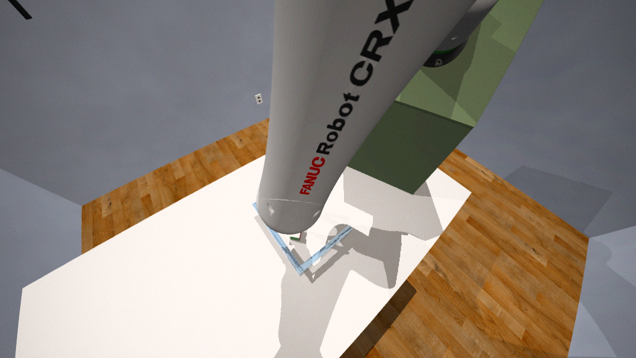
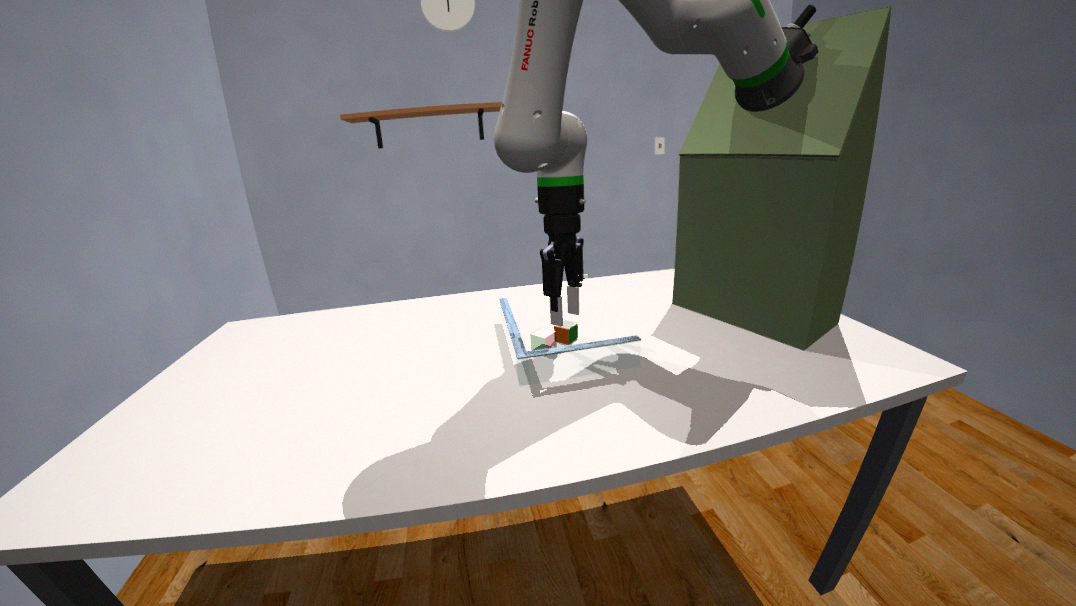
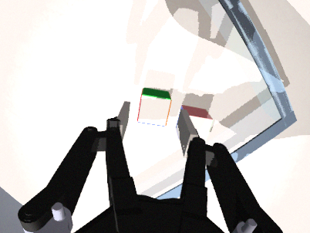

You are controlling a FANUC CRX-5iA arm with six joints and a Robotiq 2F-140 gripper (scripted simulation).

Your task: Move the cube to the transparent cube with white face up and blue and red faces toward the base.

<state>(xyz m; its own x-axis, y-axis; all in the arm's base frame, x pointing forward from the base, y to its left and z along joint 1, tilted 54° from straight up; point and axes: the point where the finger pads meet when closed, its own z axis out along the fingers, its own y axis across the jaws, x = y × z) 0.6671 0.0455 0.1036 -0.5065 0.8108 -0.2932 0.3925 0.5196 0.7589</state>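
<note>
Now: the transparent cube 5 cm ahead of my hand, 4 cm to the left of it and 6 cm below it. The rest, counted from my hand: rail: 1 cm behind, 15 cm to the left, 4 cm below.
</note>
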